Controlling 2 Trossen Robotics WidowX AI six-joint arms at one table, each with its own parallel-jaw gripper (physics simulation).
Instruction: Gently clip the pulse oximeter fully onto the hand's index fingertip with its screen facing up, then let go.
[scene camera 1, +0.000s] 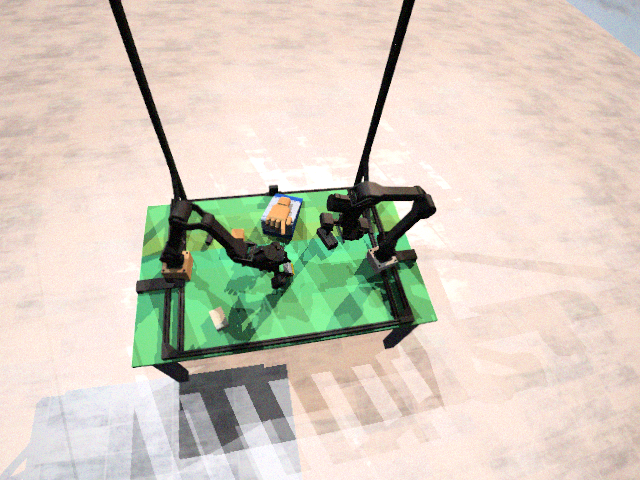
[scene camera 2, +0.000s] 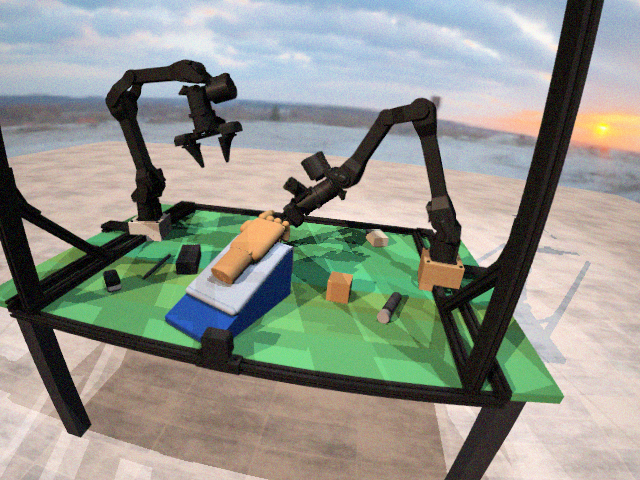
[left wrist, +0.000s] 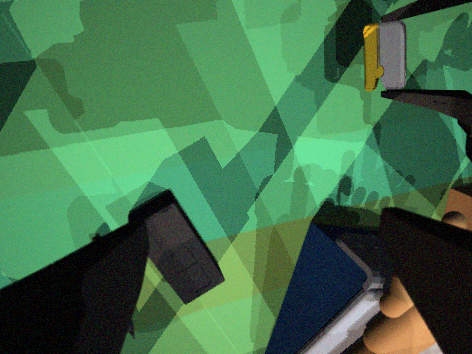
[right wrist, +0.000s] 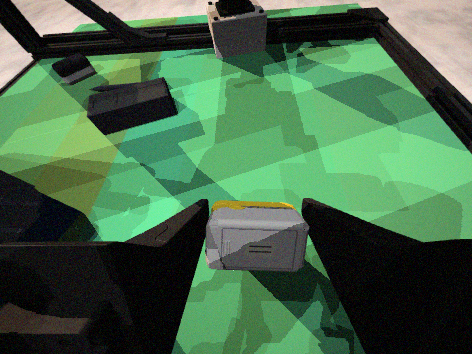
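Seen in the pictures: left gripper, between the fingertips: (scene camera 1: 335, 235) (scene camera 2: 215, 165) (left wrist: 264, 227); right gripper, between the fingertips: (scene camera 1: 291, 268) (left wrist: 380, 57) (right wrist: 255, 205); left arm's base, origin of its link: (scene camera 1: 383, 255) (scene camera 2: 149, 217) (right wrist: 234, 7); right arm's base, origin of its link: (scene camera 1: 175, 261) (scene camera 2: 442, 257).
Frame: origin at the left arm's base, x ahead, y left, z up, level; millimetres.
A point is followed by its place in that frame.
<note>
The grey pulse oximeter (scene camera 1: 287, 268) {x 423, y -68, z 30 mm} (left wrist: 393, 56) {x 413, y -67, z 28 mm} (right wrist: 257, 242) {x 426, y -70, z 25 mm} has a yellow edge. My right gripper (right wrist: 255, 205) {x 405, y -66, z 22 mm} is shut on it, holding it above the table, apart from the hand. I cannot make out its screen. The tan hand (scene camera 1: 280, 210) {x 367, y -315, z 86 mm} (scene camera 2: 259, 236) {x 382, y -327, z 86 mm} (left wrist: 400, 332) {x 343, y -297, z 84 mm} lies on a white pad (scene camera 2: 212, 289) {x 297, y -411, z 4 mm} on a blue wedge (scene camera 2: 281, 281) {x 431, y -351, z -7 mm} (left wrist: 312, 285) {x 304, y -294, z -14 mm}, fingers toward the table side where the oximeter is held. The index finger (scene camera 1: 287, 226) reaches past the pad's edge in scene camera 1. My left gripper (scene camera 2: 215, 163) {x 233, y -63, z 184 mm} (left wrist: 264, 227) {x 233, y -63, z 184 mm} is open and empty, high above the table.
A black box (scene camera 1: 327, 238) {x 190, y -177, z -25 mm} (scene camera 2: 187, 259) {x 190, y -229, z -25 mm} (left wrist: 187, 260) {x 188, y -200, z -25 mm} (right wrist: 132, 106) {x 207, y -185, z -27 mm}, a pen (scene camera 2: 156, 266) {x 104, y -225, z -52 mm} and a small black-and-white item (scene camera 2: 111, 280) {x 45, y -343, z -29 mm} (right wrist: 74, 68) {x 46, y -312, z -37 mm} lie beside the wedge. On its other side are an orange cube (scene camera 2: 339, 287) {x 559, y -349, z -19 mm} and a dark cylinder (scene camera 2: 388, 307) {x 659, y -405, z -33 mm}. A pale block (scene camera 1: 218, 318) {x 737, y 19, z -29 mm} (scene camera 2: 377, 237) {x 729, y -20, z -29 mm} lies farther off.
</note>
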